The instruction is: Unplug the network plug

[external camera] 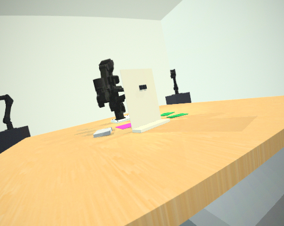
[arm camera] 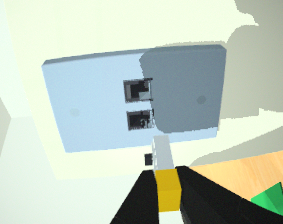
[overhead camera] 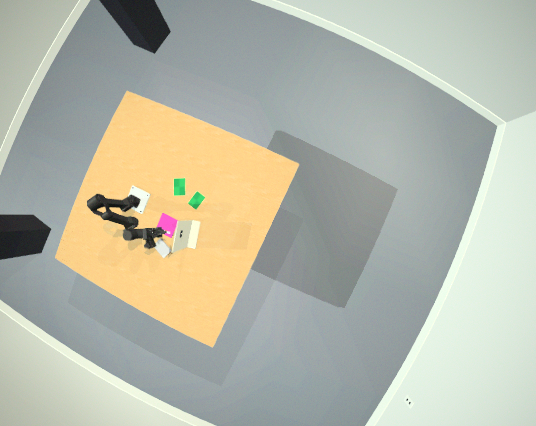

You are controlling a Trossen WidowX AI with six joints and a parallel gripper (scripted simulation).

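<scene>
Right now the magenta marked square is 80 mm behind my gripper tip, 10 mm to the right of it and 160 mm below it. The rest, counted from my gripper tip: network plug right at my gripper tip; then grey block 40 mm behind, 150 mm to the right, 160 mm below; then cream upright panel 80 mm ahead, 30 mm to the left, 50 mm below.
</scene>
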